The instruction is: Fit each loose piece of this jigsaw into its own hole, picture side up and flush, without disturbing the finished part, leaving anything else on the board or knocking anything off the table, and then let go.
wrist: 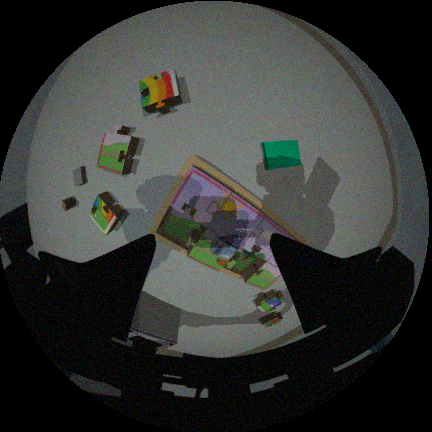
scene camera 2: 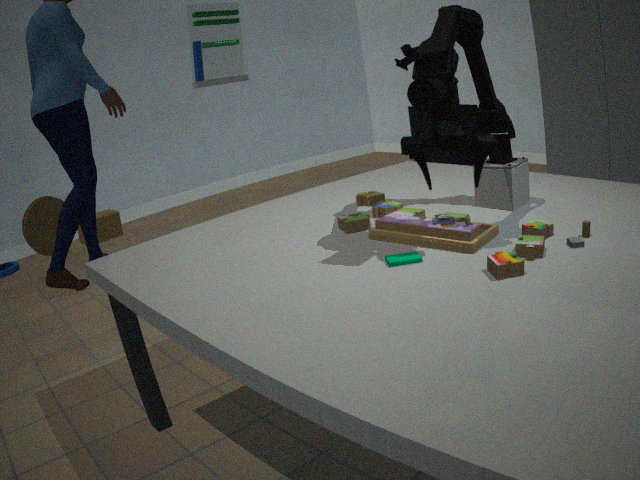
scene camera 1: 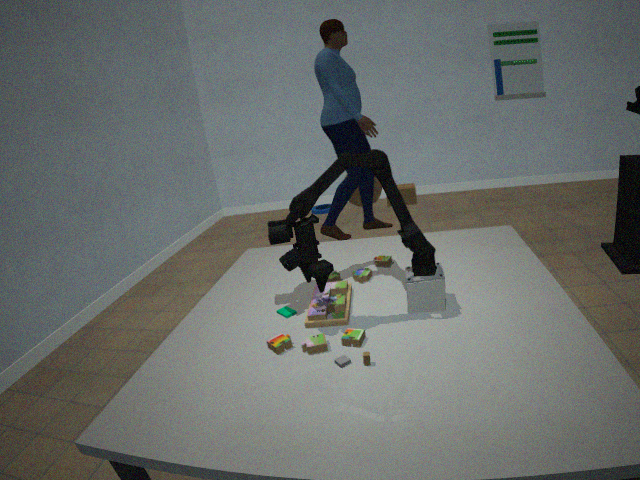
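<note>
My gripper (scene camera 1: pixel 321 289) (scene camera 2: pixel 453 187) (wrist: pixel 213 239) is open and empty above the wooden-rimmed jigsaw board (scene camera 1: pixel 327 324) (scene camera 2: pixel 413 241) (wrist: pixel 171 196), whose part-filled picture lies in shadow. Loose on the table, picture side up, are a rainbow piece (scene camera 1: pixel 279 343) (scene camera 2: pixel 505 266) (wrist: pixel 160 91), a pink-green piece (scene camera 1: pixel 314 343) (scene camera 2: pixel 530 246) (wrist: pixel 117 152) and a green piece with rainbow (scene camera 1: pixel 353 336) (scene camera 2: pixel 537 228) (wrist: pixel 105 212). Beyond the board lie a blue-green piece (scene camera 1: pixel 362 274) (scene camera 2: pixel 387 208) (wrist: pixel 270 301), a red-green piece (scene camera 1: pixel 383 260) (scene camera 2: pixel 370 198) (wrist: pixel 271 319) and a green piece (scene camera 1: pixel 334 276) (scene camera 2: pixel 353 222).
A flat teal block (scene camera 1: pixel 286 311) (scene camera 2: pixel 403 258) (wrist: pixel 282 154) lies beside the board. A small grey block (scene camera 1: pixel 342 361) (scene camera 2: pixel 575 241) (wrist: pixel 80 175) and a brown peg (scene camera 1: pixel 366 358) (scene camera 2: pixel 585 228) (wrist: pixel 69 203) are near the loose pieces. The arm's base (scene camera 1: pixel 425 294) (scene camera 2: pixel 501 186) stands across the board from the teal block.
</note>
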